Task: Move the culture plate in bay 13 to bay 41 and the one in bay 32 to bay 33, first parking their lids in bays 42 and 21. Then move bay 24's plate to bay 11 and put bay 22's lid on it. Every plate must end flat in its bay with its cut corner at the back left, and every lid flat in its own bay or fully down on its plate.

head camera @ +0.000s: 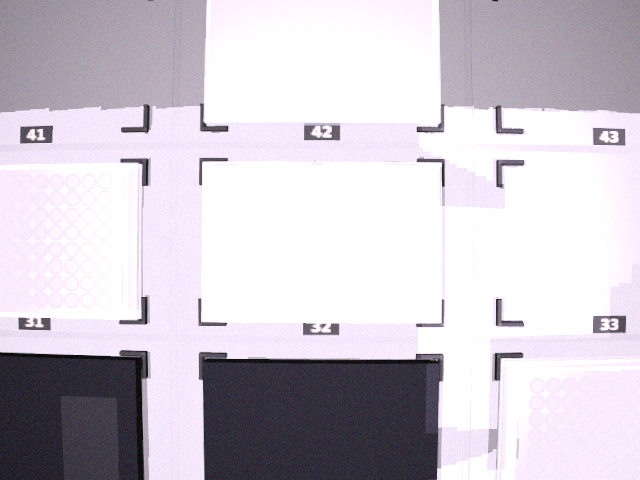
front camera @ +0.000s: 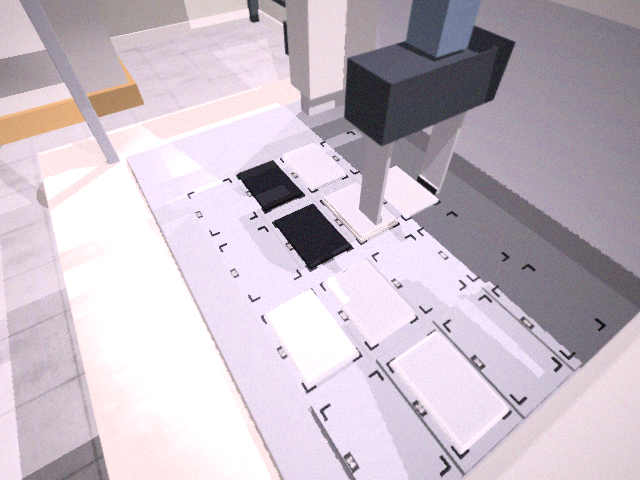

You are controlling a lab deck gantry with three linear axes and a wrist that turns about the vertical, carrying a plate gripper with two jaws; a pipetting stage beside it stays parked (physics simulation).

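Where they show: gripper, fingertip midpoint: (front camera: pixel 399 200); robot's base at its link origin: (front camera: pixel 189 195).
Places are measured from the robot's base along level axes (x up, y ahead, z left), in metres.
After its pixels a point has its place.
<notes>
My gripper (front camera: pixel 401 202) @(x 0.158, y 0.358, z 0.212 m) is open and empty, its jaws raised above bay 32. The jaws do not show in the head view. Below is bay 32's white plate (front camera: pixel 352 214) @(x 0.014, y 0.236, z 0.235 m) (head camera: pixel 321 242) @(x 0.014, y 0.228, z 0.257 m), washed out in the head view. A white lid (front camera: pixel 412 193) @(x 0.008, y 0.250, z 0.375 m) (head camera: pixel 323 62) @(x 0.008, y 0.229, z 0.354 m) lies in bay 42. Black lids lie in bay 21 (front camera: pixel 268 183) @(x 0.008, y 0.065, z 0.148 m) (head camera: pixel 67 418) @(x 0.008, y 0.088, z 0.159 m) and in bay 22 (front camera: pixel 312 235) @(x 0.008, y 0.234, z 0.148 m) (head camera: pixel 320 418) @(x 0.008, y 0.228, z 0.163 m). In the front view, bay 13's white plate (front camera: pixel 310 338) @(x 0.014, y 0.402, z 0.039 m) and bay 24's white plate (front camera: pixel 449 390) @(x 0.029, y 0.562, z 0.144 m) lie in their bays. Bays 11, 33 and 41 hold nothing. Cut corners cannot be made out.
A white plate (front camera: pixel 315 164) @(x 0.014, y 0.072, z 0.258 m) (head camera: pixel 67 237) @(x 0.014, y 0.093, z 0.259 m) lies in bay 31, beside bay 32. Another white plate (front camera: pixel 369 302) @(x 0.014, y 0.401, z 0.145 m) (head camera: pixel 584 428) @(x 0.014, y 0.370, z 0.158 m) lies in bay 23. The pale pipetting stage (front camera: pixel 316 51) stands behind the deck. A slanted grey post (front camera: pixel 77 90) @(x 0.162, y -0.207, z -0.102 m) rises at the left.
</notes>
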